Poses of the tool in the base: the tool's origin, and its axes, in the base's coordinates. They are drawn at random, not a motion.
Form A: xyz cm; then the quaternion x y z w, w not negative.
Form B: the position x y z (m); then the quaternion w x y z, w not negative. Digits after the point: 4 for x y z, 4 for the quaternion.
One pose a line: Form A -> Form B
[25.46 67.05 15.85 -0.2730 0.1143 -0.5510 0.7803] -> [0.2546 0.6705 0.1585 0.7803 -0.2730 0.1143 -0.5510]
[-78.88 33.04 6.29 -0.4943 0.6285 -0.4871 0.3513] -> [-0.7888 0.3304 0.0629 0.3513 -0.4943 0.6285 -0.4871]
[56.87 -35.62 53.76 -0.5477 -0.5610 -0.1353 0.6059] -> [0.5687 -0.3562 0.5376 0.6059 -0.5477 -0.5610 -0.1353]
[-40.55 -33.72 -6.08 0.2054 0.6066 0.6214 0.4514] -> [-0.4055 -0.3372 -0.0608 0.4514 0.2054 0.6066 0.6214]
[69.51 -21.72 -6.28 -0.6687 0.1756 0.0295 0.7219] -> [0.6951 -0.2172 -0.0628 0.7219 -0.6687 0.1756 0.0295]
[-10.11 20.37 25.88 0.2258 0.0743 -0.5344 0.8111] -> [-0.1011 0.2037 0.2588 0.8111 0.2258 0.0743 -0.5344]
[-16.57 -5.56 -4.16 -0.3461 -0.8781 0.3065 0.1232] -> [-0.1657 -0.0556 -0.0416 0.1232 -0.3461 -0.8781 0.3065]
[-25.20 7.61 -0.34 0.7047 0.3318 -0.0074 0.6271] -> [-0.2520 0.0761 -0.0034 0.6271 0.7047 0.3318 -0.0074]
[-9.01 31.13 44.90 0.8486 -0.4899 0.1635 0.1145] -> [-0.0901 0.3113 0.4490 0.1145 0.8486 -0.4899 0.1635]
